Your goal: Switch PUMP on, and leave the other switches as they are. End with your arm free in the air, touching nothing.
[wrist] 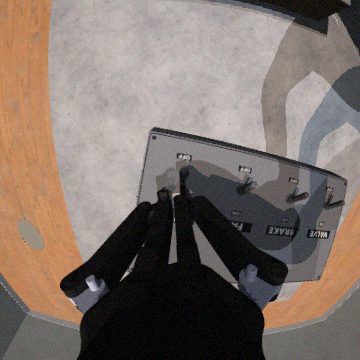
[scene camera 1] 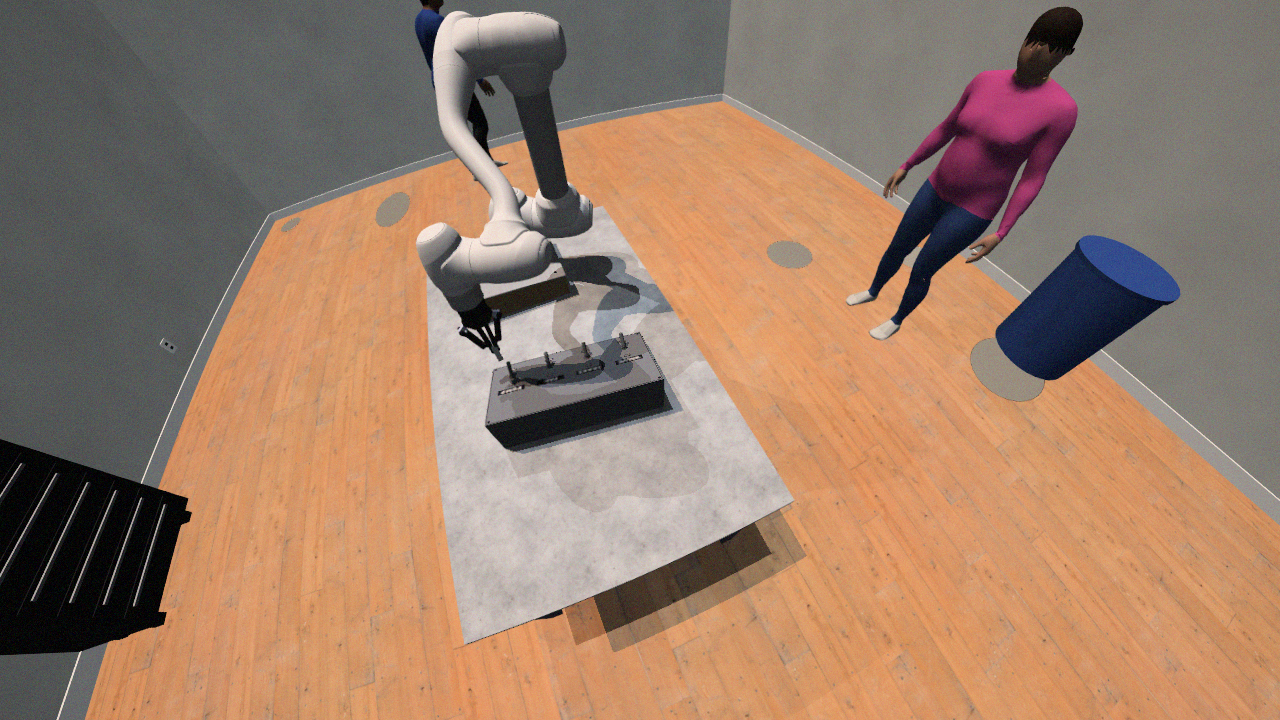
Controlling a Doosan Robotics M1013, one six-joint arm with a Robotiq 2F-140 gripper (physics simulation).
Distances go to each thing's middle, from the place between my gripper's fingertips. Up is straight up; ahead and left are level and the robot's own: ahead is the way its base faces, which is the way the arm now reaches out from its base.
I see my gripper 80 mm short of the grey switch box [scene camera 1: 537, 401], 200 mm to the right of it and 80 mm above it.
